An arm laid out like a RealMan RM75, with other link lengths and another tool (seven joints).
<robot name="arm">
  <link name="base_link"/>
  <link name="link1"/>
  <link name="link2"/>
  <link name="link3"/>
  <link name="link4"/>
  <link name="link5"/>
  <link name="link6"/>
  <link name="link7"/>
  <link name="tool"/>
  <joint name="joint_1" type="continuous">
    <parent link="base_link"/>
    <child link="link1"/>
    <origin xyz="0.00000 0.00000 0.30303" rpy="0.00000 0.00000 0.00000"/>
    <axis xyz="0 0 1"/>
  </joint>
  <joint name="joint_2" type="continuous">
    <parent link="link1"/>
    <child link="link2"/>
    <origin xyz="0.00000 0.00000 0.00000" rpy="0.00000 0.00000 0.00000"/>
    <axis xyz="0 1 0"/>
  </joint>
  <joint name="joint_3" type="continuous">
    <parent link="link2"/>
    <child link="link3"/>
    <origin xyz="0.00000 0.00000 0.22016" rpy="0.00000 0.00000 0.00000"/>
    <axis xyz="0 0 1"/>
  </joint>
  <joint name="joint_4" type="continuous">
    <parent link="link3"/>
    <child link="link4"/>
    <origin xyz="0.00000 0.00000 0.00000" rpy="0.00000 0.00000 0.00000"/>
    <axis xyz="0 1 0"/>
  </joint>
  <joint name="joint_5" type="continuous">
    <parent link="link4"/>
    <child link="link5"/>
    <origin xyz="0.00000 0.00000 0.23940" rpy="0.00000 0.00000 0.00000"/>
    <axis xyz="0 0 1"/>
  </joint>
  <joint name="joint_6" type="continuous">
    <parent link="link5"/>
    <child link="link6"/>
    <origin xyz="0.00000 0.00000 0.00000" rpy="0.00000 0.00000 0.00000"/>
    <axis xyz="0 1 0"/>
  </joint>
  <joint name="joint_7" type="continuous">
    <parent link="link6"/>
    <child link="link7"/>
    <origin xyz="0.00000 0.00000 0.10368" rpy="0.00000 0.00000 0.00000"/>
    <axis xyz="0 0 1"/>
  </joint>
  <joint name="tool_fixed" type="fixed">
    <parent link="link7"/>
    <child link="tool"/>
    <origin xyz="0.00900 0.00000 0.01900" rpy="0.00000 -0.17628 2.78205"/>
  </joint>
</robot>
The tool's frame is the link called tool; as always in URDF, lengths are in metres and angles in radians. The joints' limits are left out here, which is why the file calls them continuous.
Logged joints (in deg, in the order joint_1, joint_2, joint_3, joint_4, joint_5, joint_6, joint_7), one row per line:
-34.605, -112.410, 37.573, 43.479, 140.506, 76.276, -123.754
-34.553, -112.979, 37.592, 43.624, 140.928, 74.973, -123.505
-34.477, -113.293, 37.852, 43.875, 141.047, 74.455, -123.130
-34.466, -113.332, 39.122, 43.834, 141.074, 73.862, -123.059
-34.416, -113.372, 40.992, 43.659, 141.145, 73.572, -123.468
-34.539, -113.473, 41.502, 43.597, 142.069, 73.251, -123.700
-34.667, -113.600, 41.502, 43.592, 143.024, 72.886, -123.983
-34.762, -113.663, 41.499, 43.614, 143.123, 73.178, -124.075
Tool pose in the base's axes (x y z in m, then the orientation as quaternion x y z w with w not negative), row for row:
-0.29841, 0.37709, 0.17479, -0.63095, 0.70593, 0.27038, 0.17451
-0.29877, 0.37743, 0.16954, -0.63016, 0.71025, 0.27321, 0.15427
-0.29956, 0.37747, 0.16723, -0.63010, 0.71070, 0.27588, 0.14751
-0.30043, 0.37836, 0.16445, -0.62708, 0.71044, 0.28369, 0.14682
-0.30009, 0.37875, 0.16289, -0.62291, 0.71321, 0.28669, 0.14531
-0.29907, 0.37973, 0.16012, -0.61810, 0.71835, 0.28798, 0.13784
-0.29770, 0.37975, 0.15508, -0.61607, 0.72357, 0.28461, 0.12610
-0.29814, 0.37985, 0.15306, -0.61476, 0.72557, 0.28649, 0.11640
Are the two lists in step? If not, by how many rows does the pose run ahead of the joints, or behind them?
The pose runs 2 rows behind the joints: the pose in row i belongs to the joints in row i - 2.
